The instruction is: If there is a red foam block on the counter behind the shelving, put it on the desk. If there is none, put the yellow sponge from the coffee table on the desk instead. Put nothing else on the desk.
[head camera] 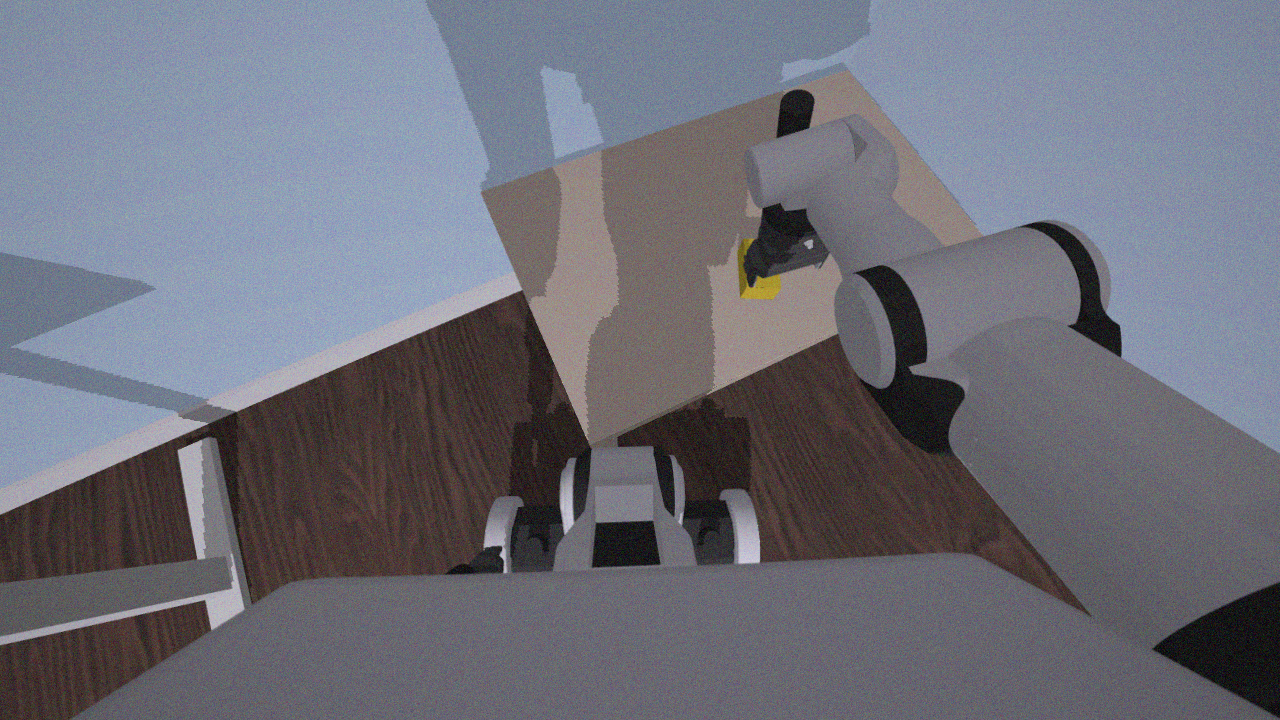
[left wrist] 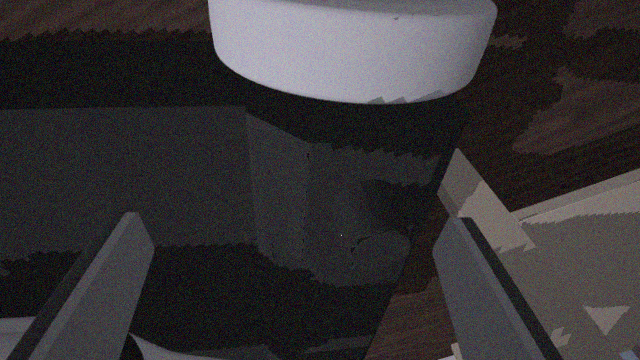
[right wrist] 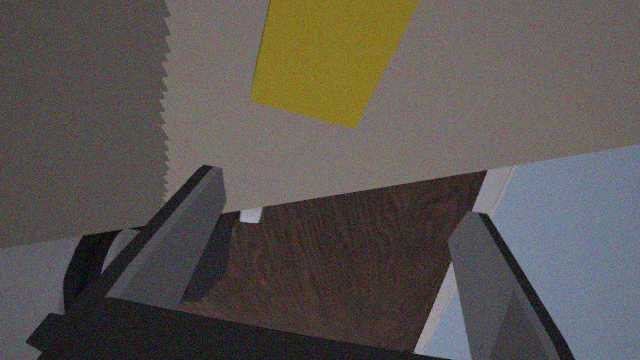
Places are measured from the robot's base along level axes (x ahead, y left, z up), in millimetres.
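Pixels of known places: left gripper, fingertip midpoint: (left wrist: 298, 233); right gripper, fingertip midpoint: (head camera: 783, 273) (right wrist: 340, 205).
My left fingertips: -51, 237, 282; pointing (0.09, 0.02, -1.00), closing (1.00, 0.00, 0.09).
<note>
Behind a point stands the place of what it marks, as x, y, z.
A yellow sponge (head camera: 760, 286) @[432, -249, 496] (right wrist: 325, 60) @[461, -256, 496] lies on a pale square table top (head camera: 662, 197) @[658, -90, 451] (right wrist: 475, 90) @[459, -387, 451], right of its middle in the head camera view. My right gripper (head camera: 787, 263) @[424, -267, 557] (right wrist: 340, 205) @[424, -267, 557] is open and empty above that table, partly covering the sponge in the head view. In the right wrist view the sponge lies beyond the fingertips, not between them. My left gripper (left wrist: 298, 233) @[-51, 237, 282] is open and empty, low beside my wheeled base. No red foam block, counter or shelving can be made out. I cannot tell from these frames which table this is.
The table's near corner meets the front of my base (head camera: 623, 510). A white wheel cover (left wrist: 350, 55) is close to my left gripper. A white and grey frame (head camera: 219, 528) stands at the lower left on the dark wood floor (head camera: 384, 447) @[233, 622, 1]. Pale blue floor (head camera: 223, 179) @[556, 598, 627] lies beyond a white strip.
</note>
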